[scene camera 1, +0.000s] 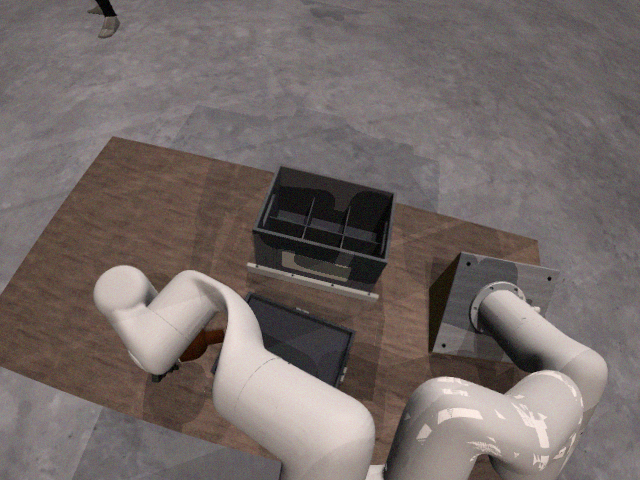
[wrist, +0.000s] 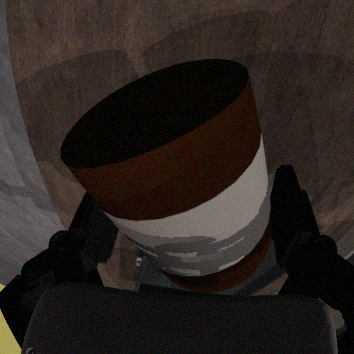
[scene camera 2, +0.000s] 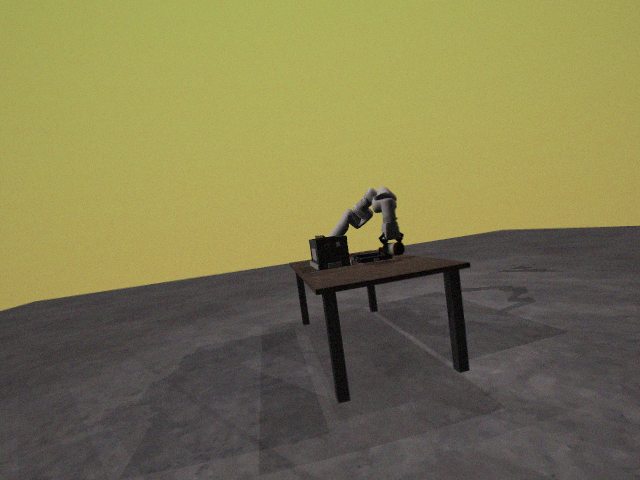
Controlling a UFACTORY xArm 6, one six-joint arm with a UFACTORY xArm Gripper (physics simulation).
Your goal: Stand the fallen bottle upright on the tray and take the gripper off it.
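Pixels of known places: gripper, fingertip midpoint: (wrist: 193, 185) (scene camera 2: 392, 250); arm's base at its link origin: (scene camera 1: 497, 308).
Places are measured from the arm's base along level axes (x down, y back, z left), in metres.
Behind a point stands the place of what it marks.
The brown bottle with a white label (scene camera 1: 193, 349) @[z 0.141, x 0.024, y -0.614 m] (scene camera 2: 397, 248) @[z 0.126, x 0.045, y -0.721 m] (wrist: 195, 200) @[z 0.130, x 0.015, y -0.699 m] is on its side, a little above the table, with its neck toward the tray. Its dark round base faces away from the tray. My gripper (scene camera 2: 391, 244) @[z 0.131, x 0.057, y -0.661 m] (wrist: 193, 185) @[z 0.131, x 0.057, y -0.661 m] is shut on the bottle's body, one finger on each side of the label; in scene camera 1 the arm hides most of it. The dark tray (scene camera 1: 310, 347) @[z 0.088, x 0.108, y -0.388 m] (scene camera 2: 368, 257) @[z 0.119, x 0.108, y -0.369 m] lies flat beside the bottle. The arm covers its near left part in scene camera 1, and part of it shows behind the bottle in the wrist view.
A dark bin with dividers (scene camera 1: 268, 253) @[z -0.083, x 0.021, y -0.501 m] (scene camera 2: 330, 251) @[z -0.194, x 0.017, y -0.517 m] stands behind the tray, with a light strip (scene camera 1: 312, 282) @[z -0.056, x 0.084, y -0.398 m] along its front foot. The arm's grey mounting plate (scene camera 1: 449, 335) @[z 0.049, x 0.056, y -0.091 m] is at the right of the wooden table (scene camera 1: 129, 206) @[z -0.224, x 0.114, y -0.899 m] (scene camera 2: 392, 269) @[z -0.059, x 0.113, y -0.948 m]. A person's feet (scene camera 1: 108, 26) show on the floor.
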